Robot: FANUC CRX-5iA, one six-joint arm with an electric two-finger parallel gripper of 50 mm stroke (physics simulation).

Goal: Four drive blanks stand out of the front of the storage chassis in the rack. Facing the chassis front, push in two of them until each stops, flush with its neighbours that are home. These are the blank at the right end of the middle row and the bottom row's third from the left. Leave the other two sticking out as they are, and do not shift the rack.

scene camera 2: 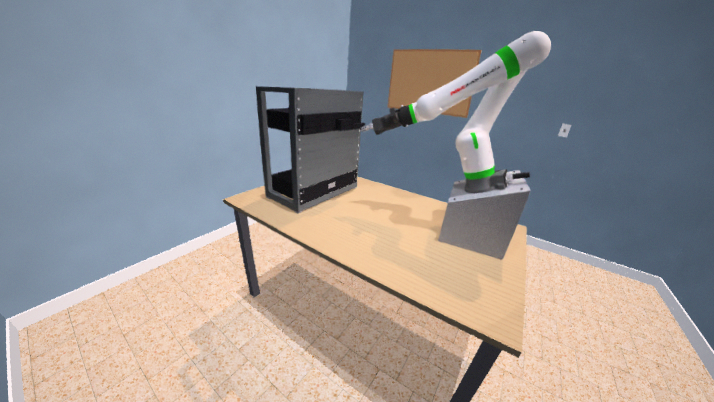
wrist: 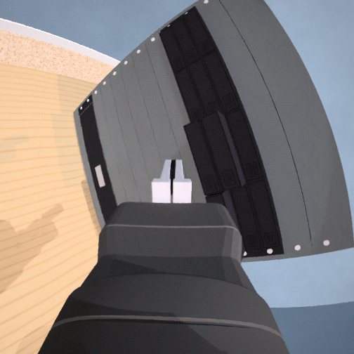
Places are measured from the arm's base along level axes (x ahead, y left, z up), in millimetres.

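Where they show: gripper, fingertip midpoint: [scene camera 2: 361, 129]; arm's base, origin of the base link: [scene camera 2: 482, 187].
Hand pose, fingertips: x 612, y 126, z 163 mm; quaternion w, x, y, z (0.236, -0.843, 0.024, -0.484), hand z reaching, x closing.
Each offset is from my fingertips to the centre of the thing. "spot": to the spot under its first point. Level surfaces: height alone.
The chassis {spot: 104 mm ahead, 185 mm left, 25 mm up} [scene camera 2: 320, 124] [wrist: 186, 47] is a black band across the rack {267 mm ahead, 81 mm left, 116 mm down} [scene camera 2: 294, 165] [wrist: 300, 125]; in the wrist view its bottom row lies on the left and its right end at the bottom. The bottom row's third blank [wrist: 196, 157] stands out, as does the middle row's third [wrist: 216, 150]. The bottom row's right-end blank [wrist: 216, 200] appears to stand out, partly hidden by the gripper. The middle row's right-end blank [wrist: 246, 215] looks level with the top row's beside it. My gripper [scene camera 2: 364, 128] [wrist: 173, 169] is shut and empty, before the chassis's right part; contact cannot be told.
A black unit with a pale label [scene camera 2: 325, 188] [wrist: 93, 140] fills the rack's bottom. Grey panels [scene camera 2: 327, 152] [wrist: 132, 115] cover the front between it and the chassis. The rack stands on the wooden table {416 mm down} [scene camera 2: 425, 280] [wrist: 30, 150], opposite the arm's grey pedestal [scene camera 2: 482, 215].
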